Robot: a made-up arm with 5 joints.
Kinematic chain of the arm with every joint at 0, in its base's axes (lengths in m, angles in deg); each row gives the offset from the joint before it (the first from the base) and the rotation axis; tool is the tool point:
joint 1: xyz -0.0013 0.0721 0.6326 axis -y
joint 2: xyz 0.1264 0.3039 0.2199 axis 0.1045 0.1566 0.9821
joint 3: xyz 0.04 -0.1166 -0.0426 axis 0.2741 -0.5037 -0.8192
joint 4: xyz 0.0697 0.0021 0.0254 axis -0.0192 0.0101 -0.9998
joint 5: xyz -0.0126 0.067 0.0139 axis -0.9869 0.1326 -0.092
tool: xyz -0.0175 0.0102 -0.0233
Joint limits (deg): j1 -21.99..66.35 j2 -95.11..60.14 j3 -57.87..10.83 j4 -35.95..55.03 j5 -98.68..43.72
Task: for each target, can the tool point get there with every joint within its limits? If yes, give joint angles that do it. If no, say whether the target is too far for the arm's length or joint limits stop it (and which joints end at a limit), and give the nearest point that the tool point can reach.
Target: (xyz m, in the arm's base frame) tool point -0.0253 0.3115 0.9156
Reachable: yes | joints 42.79 -33.66 3.75 -4.95 -64.19
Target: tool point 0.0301 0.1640 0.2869
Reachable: no: joint limits stop it (at a limit: joint 1, joint 3, joint 4) | nearest point 0.1984 0.3048 0.7037 | short by 0.471 m
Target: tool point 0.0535 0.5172 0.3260
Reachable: no: joint limits stop it (at a limit: joint 1, joint 3, joint 4) | nearest point 0.1789 0.4293 0.6925 | short by 0.397 m
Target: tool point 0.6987 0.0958 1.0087
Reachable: no: too far | nearest point 0.3237 0.2701 0.8072 | short by 0.460 m
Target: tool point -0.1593 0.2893 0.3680
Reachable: no: joint limits stop it (at a limit: joint 1, joint 2, joint 3, joint 4, joint 5) | nearest point -0.1750 0.3260 0.7489 | short by 0.383 m
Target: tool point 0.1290 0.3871 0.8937
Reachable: yes | joints 24.48 31.91 1.51 11.93 30.24
